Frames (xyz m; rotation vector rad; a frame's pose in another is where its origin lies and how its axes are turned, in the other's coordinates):
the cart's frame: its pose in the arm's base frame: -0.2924 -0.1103 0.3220 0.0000 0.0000 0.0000
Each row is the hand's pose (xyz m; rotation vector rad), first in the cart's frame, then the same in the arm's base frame.
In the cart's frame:
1: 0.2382 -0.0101 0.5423 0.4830 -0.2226 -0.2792
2: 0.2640 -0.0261 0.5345 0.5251 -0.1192 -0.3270
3: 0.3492 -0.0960 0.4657 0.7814 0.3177 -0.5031
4: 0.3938 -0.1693 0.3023 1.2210 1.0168 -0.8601
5: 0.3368 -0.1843 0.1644 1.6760 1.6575 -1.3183
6: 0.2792 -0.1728 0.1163 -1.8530 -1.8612 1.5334
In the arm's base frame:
1: -0.0542 -0.1204 0.8643 0.4830 -0.2226 -0.2792
2: -0.0284 -0.1364 0.8565 0.5251 -0.1192 -0.3270
3: 0.0568 -0.2063 0.7877 0.7814 0.3177 -0.5031
4: 0.1014 -0.2796 0.6243 1.2210 1.0168 -0.8601
5: 0.0444 -0.2946 0.4864 1.6760 1.6575 -1.3183
6: -0.0132 -0.2831 0.4383 -1.8530 -1.8612 1.5334

